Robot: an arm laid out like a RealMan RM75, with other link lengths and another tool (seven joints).
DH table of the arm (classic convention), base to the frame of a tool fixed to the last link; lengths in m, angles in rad. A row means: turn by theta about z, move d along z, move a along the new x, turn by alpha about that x. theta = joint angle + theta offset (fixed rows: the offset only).
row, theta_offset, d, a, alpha
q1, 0, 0.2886, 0, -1.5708
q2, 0, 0, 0, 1.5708
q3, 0, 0.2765, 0, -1.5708
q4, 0, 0, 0, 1.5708
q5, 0, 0.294, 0, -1.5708
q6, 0, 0, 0, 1.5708
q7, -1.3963, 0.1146, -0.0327, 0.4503
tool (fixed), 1.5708, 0.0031, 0, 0
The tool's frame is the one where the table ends.
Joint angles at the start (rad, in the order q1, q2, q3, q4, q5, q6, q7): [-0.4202, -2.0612, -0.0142, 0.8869, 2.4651, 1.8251, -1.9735]
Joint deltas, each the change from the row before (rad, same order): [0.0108, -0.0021, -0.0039, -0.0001, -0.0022, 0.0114, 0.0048]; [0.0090, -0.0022, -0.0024, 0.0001, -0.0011, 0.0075, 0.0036]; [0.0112, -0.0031, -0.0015, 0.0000, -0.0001, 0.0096, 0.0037]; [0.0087, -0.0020, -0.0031, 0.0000, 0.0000, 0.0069, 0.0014]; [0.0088, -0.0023, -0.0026, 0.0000, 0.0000, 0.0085, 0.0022]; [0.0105, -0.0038, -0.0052, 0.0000, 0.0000, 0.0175, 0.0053]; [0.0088, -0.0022, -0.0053, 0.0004, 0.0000, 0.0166, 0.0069]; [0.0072, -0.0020, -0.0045, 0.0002, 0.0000, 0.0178, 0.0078]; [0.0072, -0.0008, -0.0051, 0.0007, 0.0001, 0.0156, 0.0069]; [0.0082, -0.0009, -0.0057, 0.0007, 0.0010, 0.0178, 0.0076]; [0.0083, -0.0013, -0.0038, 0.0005, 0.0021, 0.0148, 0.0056]
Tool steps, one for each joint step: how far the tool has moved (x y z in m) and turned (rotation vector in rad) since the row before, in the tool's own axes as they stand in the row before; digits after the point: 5 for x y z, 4 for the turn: [-0.00620, 0.00062, -0.00064, -0.0076, 0.0022, -0.0031]; [-0.00508, 0.00041, -0.00024, -0.0050, 0.0010, -0.0037]; [-0.00627, 0.00066, 0.00006, -0.0073, -0.0012, -0.0049]; [-0.00499, 0.00036, -0.00032, -0.0052, 0.0009, -0.0063]; [-0.00508, 0.00061, -0.00017, -0.0066, 0.0002, -0.0048]; [-0.00674, 0.00168, 0.00000, -0.0139, 0.0008, -0.0014]; [-0.00575, 0.00155, -0.00064, -0.0108, 0.0013, 0.0018]; [-0.00494, 0.00182, -0.00047, -0.0119, 0.0006, 0.0051]; [-0.00475, 0.00150, -0.00116, -0.0086, 0.0016, 0.0035]; [-0.00544, 0.00177, -0.00127, -0.0099, 0.0011, 0.0035]; [-0.00522, 0.00156, -0.00082, -0.0090, -0.0008, 0.0006]
